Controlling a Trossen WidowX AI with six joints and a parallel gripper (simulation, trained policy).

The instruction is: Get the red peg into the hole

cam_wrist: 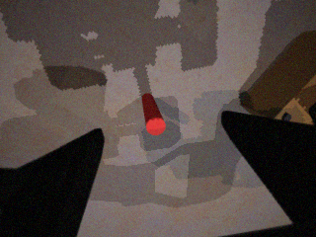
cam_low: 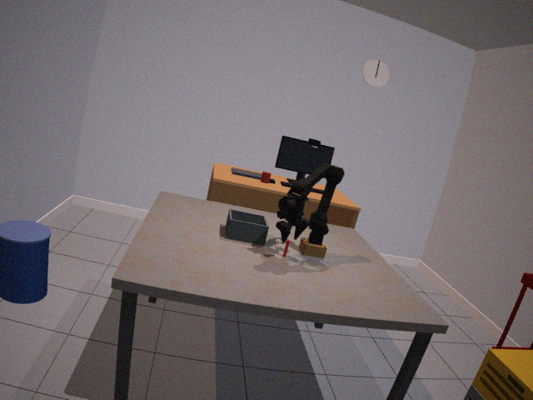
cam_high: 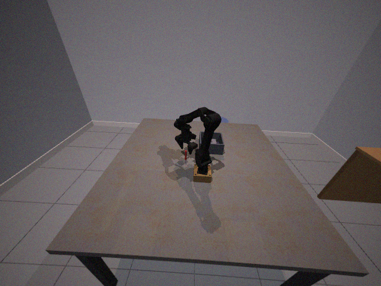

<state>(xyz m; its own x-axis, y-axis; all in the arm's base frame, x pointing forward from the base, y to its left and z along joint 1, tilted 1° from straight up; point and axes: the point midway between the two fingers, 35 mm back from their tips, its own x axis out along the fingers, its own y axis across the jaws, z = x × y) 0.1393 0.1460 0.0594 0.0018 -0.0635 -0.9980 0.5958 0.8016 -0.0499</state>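
My gripper tip is now 4 cm above the red peg. The rest, counted from my gripper tip: grey box (21 cm ahead, 16 cm to the right, 5 cm below); then light plate (21 cm ahead, 16 cm to the right, 3 cm below).
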